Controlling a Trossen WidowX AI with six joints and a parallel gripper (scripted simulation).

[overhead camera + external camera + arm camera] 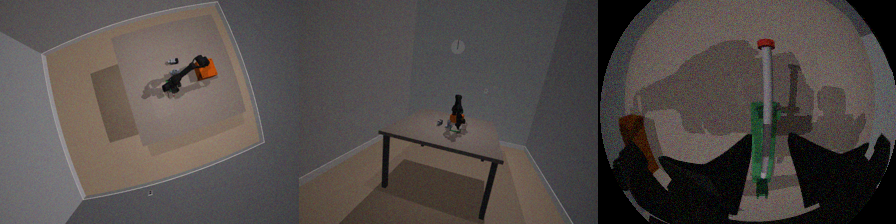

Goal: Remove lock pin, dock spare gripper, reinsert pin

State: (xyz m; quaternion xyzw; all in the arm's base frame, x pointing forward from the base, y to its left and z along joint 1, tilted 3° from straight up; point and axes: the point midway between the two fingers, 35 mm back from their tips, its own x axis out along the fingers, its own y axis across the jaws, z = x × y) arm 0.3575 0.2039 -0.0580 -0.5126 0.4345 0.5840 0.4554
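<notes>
The green strip is 4 cm to the right of my gripper tip and 1 cm below it. Round my gripper tip: spare gripper: 30 cm to the right, 7 cm behind, 1 cm below; then grey mount: 16 cm to the right, 8 cm behind, 2 cm above.
</notes>
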